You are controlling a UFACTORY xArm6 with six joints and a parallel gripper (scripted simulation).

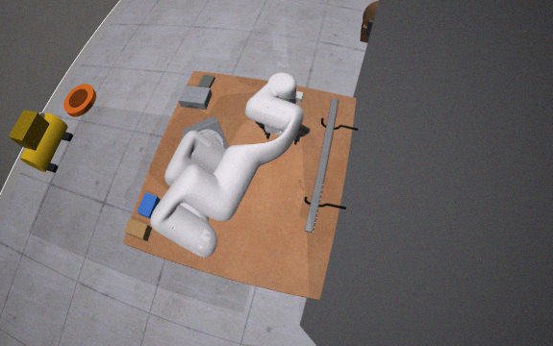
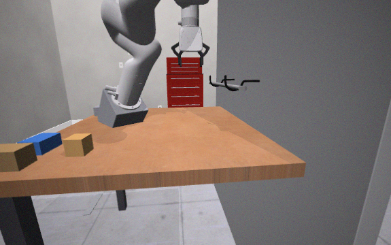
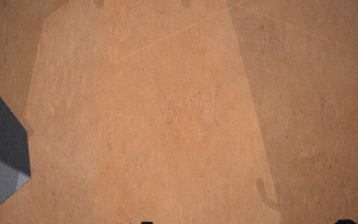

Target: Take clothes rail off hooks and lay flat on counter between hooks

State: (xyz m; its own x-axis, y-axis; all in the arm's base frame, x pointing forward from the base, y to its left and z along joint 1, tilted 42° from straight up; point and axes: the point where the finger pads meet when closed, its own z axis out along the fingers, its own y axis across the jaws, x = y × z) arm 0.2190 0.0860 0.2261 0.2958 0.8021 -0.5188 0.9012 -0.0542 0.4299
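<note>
Right now my hand is 14 cm short of the clothes rail, 9 cm above it and 5 cm to the left of it. The rest, counted from my hand: orange block: 44 cm behind, 24 cm below, 20 cm to the right; grey wall: 26 cm ahead, 16 cm above, 10 cm to the right; grey box: 39 cm to the left, 37 cm behind, 24 cm below.
</note>
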